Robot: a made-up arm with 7 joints. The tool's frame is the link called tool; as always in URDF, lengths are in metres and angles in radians. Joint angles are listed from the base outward. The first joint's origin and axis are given. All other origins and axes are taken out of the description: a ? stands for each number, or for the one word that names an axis. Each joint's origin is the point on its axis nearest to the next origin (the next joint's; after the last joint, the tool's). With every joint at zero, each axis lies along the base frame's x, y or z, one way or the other. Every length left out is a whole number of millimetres.
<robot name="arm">
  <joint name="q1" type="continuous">
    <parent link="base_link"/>
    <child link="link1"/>
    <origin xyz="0 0 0.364"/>
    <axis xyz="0 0 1"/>
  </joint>
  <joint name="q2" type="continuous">
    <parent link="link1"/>
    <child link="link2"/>
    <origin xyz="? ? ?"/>
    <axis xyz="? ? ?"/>
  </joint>
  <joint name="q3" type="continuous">
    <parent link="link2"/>
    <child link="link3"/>
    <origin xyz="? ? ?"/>
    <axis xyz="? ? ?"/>
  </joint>
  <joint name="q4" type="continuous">
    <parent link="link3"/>
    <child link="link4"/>
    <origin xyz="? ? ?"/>
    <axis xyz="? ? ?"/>
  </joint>
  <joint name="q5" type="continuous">
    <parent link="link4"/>
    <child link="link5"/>
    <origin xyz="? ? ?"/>
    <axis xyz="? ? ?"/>
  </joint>
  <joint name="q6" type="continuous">
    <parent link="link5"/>
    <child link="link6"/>
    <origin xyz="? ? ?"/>
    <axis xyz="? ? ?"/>
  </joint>
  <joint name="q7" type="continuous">
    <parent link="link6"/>
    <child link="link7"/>
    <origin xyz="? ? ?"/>
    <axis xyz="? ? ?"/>
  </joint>
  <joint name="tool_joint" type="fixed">
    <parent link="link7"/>
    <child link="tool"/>
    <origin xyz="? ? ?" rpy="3.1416 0 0"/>
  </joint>
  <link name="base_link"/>
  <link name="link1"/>
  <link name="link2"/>
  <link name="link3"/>
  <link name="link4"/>
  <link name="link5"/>
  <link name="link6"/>
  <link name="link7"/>
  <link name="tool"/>
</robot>
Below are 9 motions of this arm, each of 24 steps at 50 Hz.
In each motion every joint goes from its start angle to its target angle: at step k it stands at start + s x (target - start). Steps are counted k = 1, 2, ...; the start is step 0. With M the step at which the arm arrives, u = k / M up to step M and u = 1 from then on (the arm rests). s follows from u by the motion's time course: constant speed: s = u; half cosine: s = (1 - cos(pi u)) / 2; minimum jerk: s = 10 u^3 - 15 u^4 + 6 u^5.
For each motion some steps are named. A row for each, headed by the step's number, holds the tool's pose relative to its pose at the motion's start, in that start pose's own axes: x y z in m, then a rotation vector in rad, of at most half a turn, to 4 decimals.
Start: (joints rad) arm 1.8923 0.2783 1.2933 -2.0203 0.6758 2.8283 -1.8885
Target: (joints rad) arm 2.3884 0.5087 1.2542 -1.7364 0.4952 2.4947 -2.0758
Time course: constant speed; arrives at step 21
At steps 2, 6, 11, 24:
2: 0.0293 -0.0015 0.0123 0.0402 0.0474 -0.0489
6: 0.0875 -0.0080 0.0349 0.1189 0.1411 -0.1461
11: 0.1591 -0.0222 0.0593 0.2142 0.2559 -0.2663
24: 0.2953 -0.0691 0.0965 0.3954 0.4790 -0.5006

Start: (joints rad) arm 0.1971 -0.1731 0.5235 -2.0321 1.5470 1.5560 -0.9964
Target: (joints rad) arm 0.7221 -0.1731 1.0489 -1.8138 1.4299 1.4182 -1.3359
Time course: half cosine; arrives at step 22
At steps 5, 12, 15, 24:
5: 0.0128 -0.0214 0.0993 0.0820 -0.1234 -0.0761
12: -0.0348 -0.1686 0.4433 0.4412 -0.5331 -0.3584
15: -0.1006 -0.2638 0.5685 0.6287 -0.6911 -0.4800
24: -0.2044 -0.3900 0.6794 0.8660 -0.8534 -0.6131

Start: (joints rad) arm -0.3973 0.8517 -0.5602 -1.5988 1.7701 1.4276 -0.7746
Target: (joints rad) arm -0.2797 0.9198 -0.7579 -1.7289 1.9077 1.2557 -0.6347
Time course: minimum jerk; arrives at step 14
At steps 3, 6, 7, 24:
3: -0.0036 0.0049 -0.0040 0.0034 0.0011 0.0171
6: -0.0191 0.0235 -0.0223 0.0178 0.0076 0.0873
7: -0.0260 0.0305 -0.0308 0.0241 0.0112 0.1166
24: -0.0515 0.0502 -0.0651 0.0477 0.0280 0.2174

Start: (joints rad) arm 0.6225 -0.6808 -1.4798 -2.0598 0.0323 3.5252 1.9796
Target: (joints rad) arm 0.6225 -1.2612 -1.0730 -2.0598 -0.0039 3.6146 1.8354
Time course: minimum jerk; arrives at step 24
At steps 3, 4, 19, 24:
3: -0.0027 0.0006 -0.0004 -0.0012 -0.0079 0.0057
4: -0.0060 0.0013 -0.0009 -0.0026 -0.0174 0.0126
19: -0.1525 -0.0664 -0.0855 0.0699 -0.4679 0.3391
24: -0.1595 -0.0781 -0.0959 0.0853 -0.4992 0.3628

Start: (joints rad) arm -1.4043 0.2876 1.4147 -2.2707 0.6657 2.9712 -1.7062
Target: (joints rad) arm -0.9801 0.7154 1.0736 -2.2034 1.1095 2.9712 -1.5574
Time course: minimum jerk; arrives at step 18
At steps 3, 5, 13, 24:
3: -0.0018 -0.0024 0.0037 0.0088 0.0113 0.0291
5: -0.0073 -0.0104 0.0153 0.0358 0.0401 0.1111
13: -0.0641 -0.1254 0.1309 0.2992 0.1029 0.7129
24: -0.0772 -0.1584 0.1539 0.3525 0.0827 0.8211

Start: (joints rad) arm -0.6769 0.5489 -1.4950 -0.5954 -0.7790 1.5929 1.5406
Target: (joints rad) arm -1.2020 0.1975 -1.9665 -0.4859 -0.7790 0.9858 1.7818
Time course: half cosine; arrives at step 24
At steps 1, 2, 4, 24:
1: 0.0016 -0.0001 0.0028 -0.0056 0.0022 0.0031
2: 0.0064 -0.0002 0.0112 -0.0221 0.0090 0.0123
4: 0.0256 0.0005 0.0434 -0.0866 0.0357 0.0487
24: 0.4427 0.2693 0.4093 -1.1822 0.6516 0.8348

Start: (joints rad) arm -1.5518 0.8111 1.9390 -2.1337 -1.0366 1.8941 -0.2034
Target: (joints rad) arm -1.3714 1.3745 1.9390 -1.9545 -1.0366 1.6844 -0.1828
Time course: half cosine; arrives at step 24
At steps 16, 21, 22, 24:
16: -0.0517 0.0985 -0.0612 0.2963 0.2281 0.1129
21: -0.0696 0.1275 -0.0551 0.3969 0.2791 0.1388
22: -0.0713 0.1303 -0.0539 0.4072 0.2838 0.1412
24: -0.0727 0.1325 -0.0528 0.4157 0.2876 0.1431

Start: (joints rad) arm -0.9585 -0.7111 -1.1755 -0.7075 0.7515 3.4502 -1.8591
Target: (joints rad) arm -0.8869 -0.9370 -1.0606 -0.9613 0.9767 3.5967 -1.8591
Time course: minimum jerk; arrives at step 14
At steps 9, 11, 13, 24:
9: -0.1321 -0.0643 -0.0054 0.0474 -0.2568 0.3061
11: -0.1572 -0.0822 -0.0115 0.0598 -0.3195 0.3744
13: -0.1660 -0.0891 -0.0142 0.0647 -0.3431 0.3996
24: -0.1664 -0.0895 -0.0143 0.0649 -0.3443 0.4009

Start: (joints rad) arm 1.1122 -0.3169 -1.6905 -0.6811 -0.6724 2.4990 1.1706
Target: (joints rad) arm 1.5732 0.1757 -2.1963 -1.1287 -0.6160 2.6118 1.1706
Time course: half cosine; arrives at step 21
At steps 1, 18, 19, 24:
1: -0.0029 -0.0014 0.0005 0.0002 -0.0017 -0.0034
18: -0.3650 -0.1309 -0.0564 0.0765 -0.1194 -0.4675
19: -0.3702 -0.1324 -0.0605 0.0795 -0.1183 -0.4763
24: -0.3742 -0.1336 -0.0639 0.0820 -0.1172 -0.4833

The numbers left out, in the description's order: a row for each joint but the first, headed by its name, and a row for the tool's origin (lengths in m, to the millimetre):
q2: xyz 0 0 0, axis 0 1 0
q3: xyz 0 0 0.274, axis 0 0 1
q4: xyz 0.082 0 0, axis 0 -1 0
q5: xyz -0.132 0 0.612, axis 0 0 1
q6: xyz 0 0 0, axis 0 -1 0
q7: xyz 0.096 0 0, axis 0 0 -1
tool: xyz 0 0 0

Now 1 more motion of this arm.
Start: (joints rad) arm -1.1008 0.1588 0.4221 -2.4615 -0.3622 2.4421 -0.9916
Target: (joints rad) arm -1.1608 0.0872 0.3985 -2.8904 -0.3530 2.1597 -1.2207
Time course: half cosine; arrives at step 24
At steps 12, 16, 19, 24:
12: -0.0319 -0.0886 0.1102 0.3021 -0.1183 -0.1129
16: -0.0496 -0.1418 0.1583 0.4593 -0.1614 -0.1696
19: -0.0601 -0.1755 0.1839 0.5531 -0.1815 -0.2026
24: -0.0677 -0.2003 0.2006 0.6199 -0.1934 -0.2258

